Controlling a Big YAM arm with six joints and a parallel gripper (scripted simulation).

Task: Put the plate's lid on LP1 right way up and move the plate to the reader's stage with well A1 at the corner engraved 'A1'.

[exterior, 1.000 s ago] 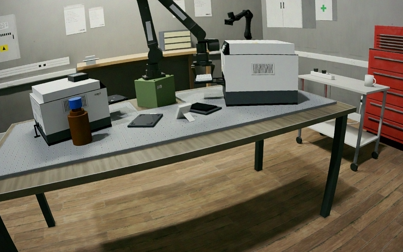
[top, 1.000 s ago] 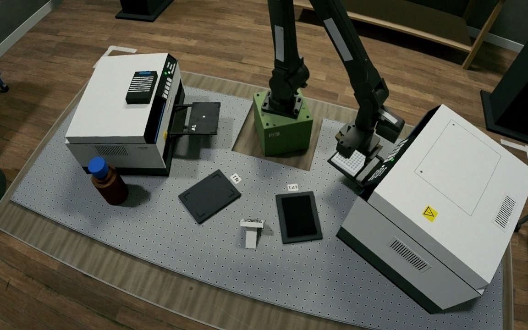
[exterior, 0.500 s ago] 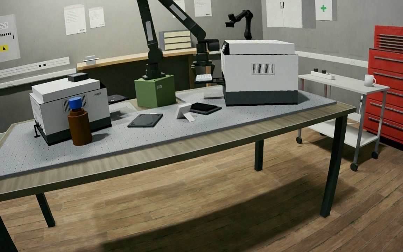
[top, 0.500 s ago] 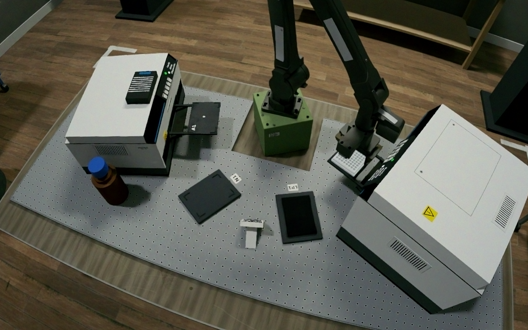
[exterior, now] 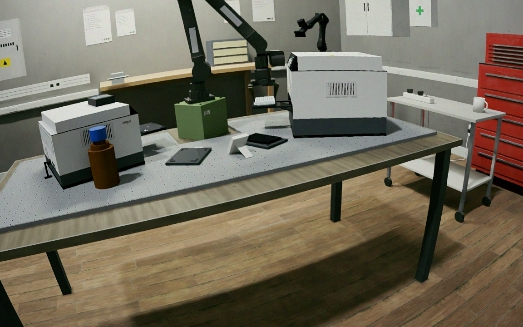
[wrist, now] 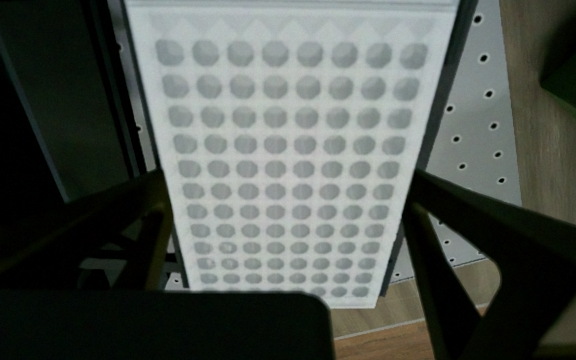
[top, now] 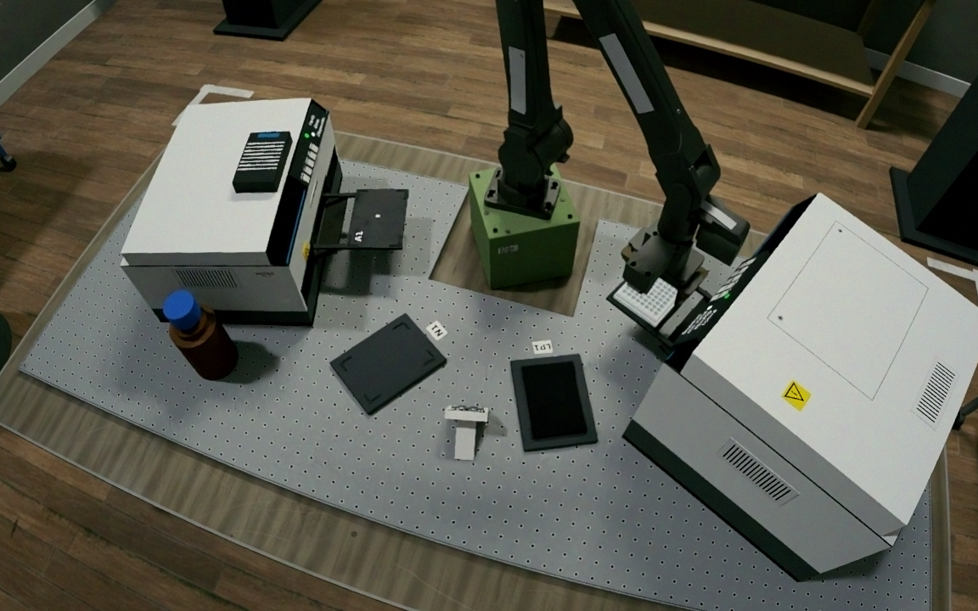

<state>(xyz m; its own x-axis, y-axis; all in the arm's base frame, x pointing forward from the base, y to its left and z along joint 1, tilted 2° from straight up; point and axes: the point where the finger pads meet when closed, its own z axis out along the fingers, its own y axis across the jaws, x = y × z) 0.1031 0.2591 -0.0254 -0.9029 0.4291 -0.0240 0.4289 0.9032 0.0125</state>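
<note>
My hand is right at the well plate. The rest, counted from my hand: LP1 pad (20 cm ahead, 12 cm to the right, 12 cm below); dark lid (20 cm ahead, 12 cm to the right, 11 cm below); N1 nest (21 cm ahead, 40 cm to the right, 12 cm below).
</note>
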